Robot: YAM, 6 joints.
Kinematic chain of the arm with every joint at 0, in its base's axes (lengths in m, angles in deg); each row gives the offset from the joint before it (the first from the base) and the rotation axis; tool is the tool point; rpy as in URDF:
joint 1: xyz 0 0 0.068 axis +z
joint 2: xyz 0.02 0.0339 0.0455 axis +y
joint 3: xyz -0.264 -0.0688 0 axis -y
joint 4: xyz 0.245 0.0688 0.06 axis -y
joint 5: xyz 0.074 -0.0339 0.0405 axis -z
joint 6: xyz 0.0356 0 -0.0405 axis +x
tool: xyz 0 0 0 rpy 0 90 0
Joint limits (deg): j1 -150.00..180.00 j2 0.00..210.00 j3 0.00..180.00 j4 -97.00..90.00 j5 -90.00..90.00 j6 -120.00..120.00
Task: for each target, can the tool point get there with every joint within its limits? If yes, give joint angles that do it. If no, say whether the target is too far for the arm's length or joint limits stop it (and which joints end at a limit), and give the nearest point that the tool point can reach.
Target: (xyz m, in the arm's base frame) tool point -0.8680 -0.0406 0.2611
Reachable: no: too far | nearest point -0.6362 -0.0053 0.2208 | short by 0.238 m
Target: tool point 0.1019 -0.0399 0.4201
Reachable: yes | joints -23.71 43.46 73.17 -56.08 -7.17 25.06
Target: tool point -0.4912 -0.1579 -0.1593
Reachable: no: joint limits stop it (at a limit: joint 1) | nearest point -0.4546 -0.2213 -0.1593 | short by 0.073 m
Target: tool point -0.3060 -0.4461 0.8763
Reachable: no: too far | nearest point -0.2110 -0.3076 0.6303 | short by 0.298 m
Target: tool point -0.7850 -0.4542 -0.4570
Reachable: no: too far | nearest point -0.4759 -0.2753 -0.2191 | short by 0.429 m
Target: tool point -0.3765 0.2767 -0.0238
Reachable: yes | joints 144.01 160.10 117.92 -59.86 4.29 62.38
